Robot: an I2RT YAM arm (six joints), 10 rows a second.
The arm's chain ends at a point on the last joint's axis. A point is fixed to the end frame.
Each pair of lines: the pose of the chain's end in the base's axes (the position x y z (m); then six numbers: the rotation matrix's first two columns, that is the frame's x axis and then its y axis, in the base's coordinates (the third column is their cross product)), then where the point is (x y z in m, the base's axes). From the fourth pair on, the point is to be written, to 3 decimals.
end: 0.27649, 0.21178, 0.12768, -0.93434, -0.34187, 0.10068, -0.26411, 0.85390, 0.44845
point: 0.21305 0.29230 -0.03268
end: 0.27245, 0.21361, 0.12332, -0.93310, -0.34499, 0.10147, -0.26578, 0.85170, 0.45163
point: 0.20845 0.29444 -0.03666
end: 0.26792, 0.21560, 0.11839, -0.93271, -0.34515, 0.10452, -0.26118, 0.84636, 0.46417
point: 0.20277 0.29847 -0.04008
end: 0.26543, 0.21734, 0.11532, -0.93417, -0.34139, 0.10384, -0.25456, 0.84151, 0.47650
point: 0.200 0.303 -0.042
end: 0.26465, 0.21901, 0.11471, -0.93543, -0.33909, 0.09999, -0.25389, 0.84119, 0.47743
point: 0.200 0.305 -0.042
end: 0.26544, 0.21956, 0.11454, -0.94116, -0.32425, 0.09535, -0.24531, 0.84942, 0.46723
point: 0.203 0.305 -0.044
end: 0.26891, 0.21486, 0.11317, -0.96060, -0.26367, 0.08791, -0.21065, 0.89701, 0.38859
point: 0.217 0.290 -0.054
